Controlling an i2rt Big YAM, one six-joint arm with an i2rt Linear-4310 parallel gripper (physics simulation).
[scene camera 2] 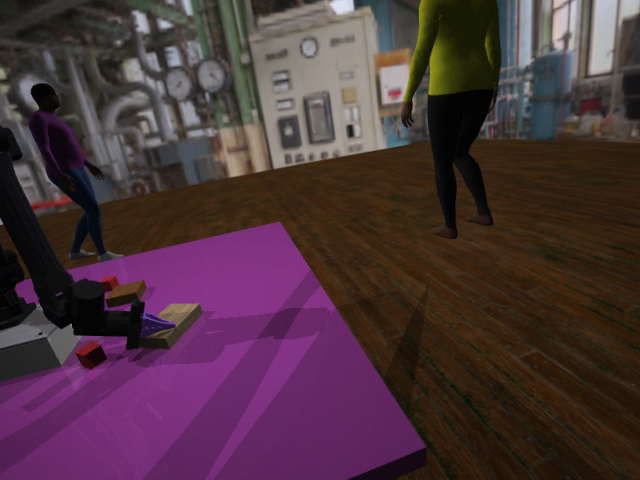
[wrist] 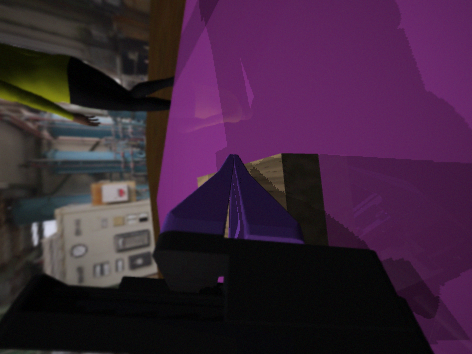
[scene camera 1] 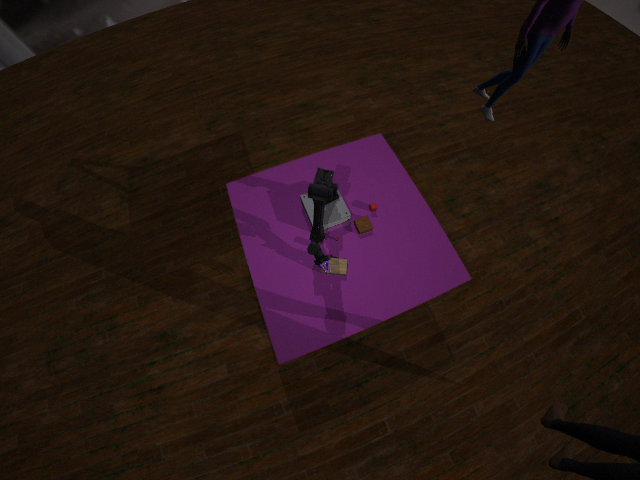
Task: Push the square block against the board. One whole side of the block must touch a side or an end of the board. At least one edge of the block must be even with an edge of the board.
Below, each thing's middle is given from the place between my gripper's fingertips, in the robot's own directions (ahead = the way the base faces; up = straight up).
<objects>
My hand is 6 cm to the right of the wooden board (scene camera 2: 184, 315), 2 cm past it and 2 cm above it. From my hand the other things lie so: square wooden block (scene camera 2: 123, 294) (36 cm to the left, 17 cm behind, 2 cm below).
</objects>
